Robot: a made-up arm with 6 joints.
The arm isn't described. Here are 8 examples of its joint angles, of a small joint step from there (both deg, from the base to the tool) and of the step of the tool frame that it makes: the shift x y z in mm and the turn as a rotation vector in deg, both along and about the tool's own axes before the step.
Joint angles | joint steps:
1: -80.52 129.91 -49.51 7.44 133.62 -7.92 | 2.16 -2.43 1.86 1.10 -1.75 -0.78
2: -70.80 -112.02 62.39 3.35 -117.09 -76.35 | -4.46 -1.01 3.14 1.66 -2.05 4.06
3: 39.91 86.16 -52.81 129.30 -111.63 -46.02 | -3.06 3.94 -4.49 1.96 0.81 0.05
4: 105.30 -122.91 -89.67 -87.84 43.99 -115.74 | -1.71 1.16 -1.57 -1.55 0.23 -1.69
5: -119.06 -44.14 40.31 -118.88 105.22 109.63 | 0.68 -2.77 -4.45 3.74 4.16 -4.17
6: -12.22 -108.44 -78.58 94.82 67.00 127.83 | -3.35 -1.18 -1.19 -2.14 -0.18 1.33
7: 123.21 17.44 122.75 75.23 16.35 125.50 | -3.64 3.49 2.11 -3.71 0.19 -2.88
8: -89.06 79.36 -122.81 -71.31 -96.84 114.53 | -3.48 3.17 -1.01 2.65 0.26 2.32
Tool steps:
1: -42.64 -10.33 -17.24 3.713 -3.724 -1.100
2: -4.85 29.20 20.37 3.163 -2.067 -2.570
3: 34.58 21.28 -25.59 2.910 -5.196 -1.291
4: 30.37 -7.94 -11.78 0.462 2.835 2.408
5: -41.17 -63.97 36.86 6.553 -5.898 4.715
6: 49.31 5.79 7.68 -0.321 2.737 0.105
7: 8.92 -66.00 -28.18 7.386 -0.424 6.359
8: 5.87 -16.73 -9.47 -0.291 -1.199 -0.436
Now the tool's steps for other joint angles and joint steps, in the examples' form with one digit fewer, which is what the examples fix.
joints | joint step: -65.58 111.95 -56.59 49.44 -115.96 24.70 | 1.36 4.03 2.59 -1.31 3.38 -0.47
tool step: 11.5 -3.6 -24.9 -6.49 -3.75 -1.41
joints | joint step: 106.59 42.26 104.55 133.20 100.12 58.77 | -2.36 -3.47 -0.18 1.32 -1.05 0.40
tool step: 16.0 17.7 3.7 -1.23 3.01 3.76
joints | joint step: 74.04 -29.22 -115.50 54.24 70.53 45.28 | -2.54 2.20 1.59 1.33 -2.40 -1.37
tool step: -39.8 32.6 -12.8 -1.81 -1.25 2.83
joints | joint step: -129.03 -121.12 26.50 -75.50 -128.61 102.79 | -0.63 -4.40 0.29 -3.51 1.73 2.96
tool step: -14.7 -17.5 -29.9 -5.15 -3.49 2.23
